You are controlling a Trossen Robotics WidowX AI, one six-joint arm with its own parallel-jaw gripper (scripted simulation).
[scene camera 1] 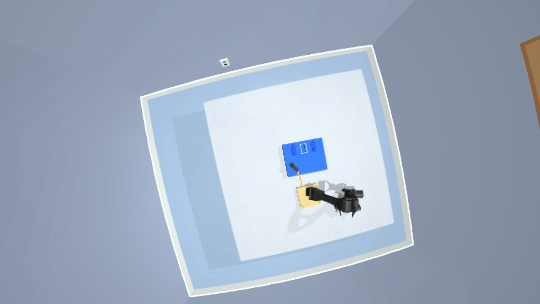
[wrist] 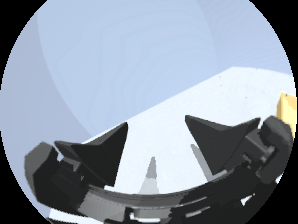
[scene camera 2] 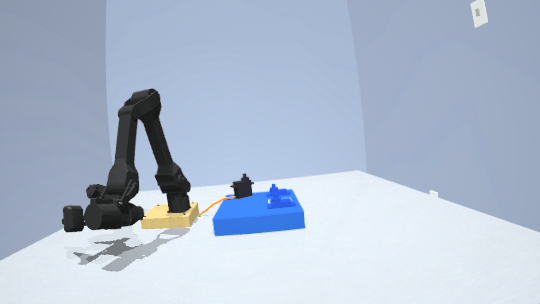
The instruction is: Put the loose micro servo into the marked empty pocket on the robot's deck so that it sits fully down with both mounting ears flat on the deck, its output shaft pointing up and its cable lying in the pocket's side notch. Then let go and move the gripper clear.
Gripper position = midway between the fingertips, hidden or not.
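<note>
My gripper [scene camera 2: 74, 221], in the wrist view too [wrist: 156, 121]: open, holding nothing. Blue deck [scene camera 2: 248, 215], visible in scene camera 1 too [scene camera 1: 310, 162].
</note>
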